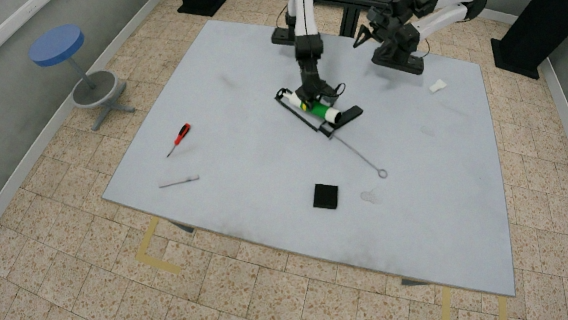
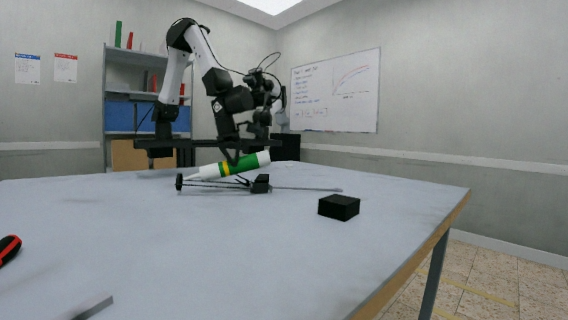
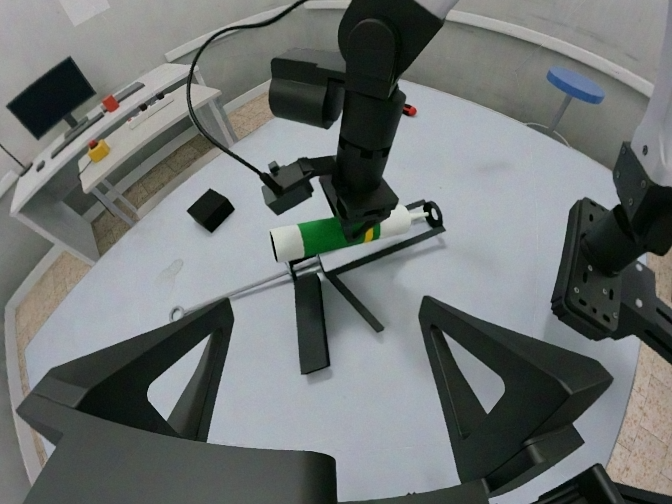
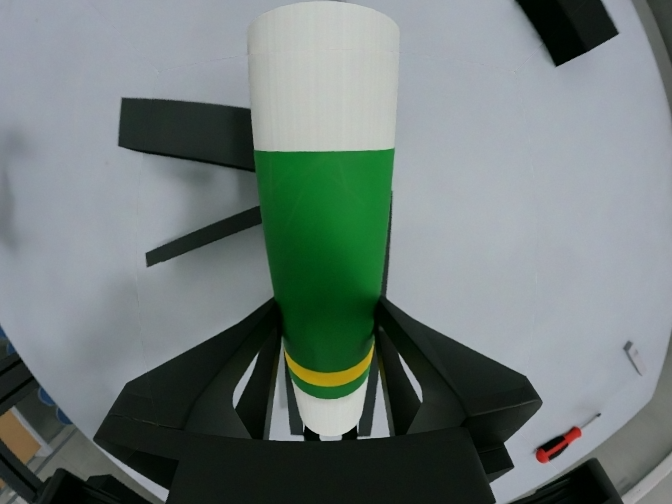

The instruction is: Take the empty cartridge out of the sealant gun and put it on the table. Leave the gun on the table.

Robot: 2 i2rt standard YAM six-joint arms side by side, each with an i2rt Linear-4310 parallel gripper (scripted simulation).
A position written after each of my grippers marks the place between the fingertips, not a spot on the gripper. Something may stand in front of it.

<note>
I see my left gripper (image 1: 362, 53), my right gripper (image 2: 235, 165), a black sealant gun (image 1: 355, 111) and a black block (image 2: 335, 206).
The black sealant gun is seen too in image 3 (image 3: 313, 347) and in image 4 (image 4: 217, 135). The black block is seen too in image 3 (image 3: 212, 209). My left gripper shows as well in image 3 (image 3: 326, 308).
</note>
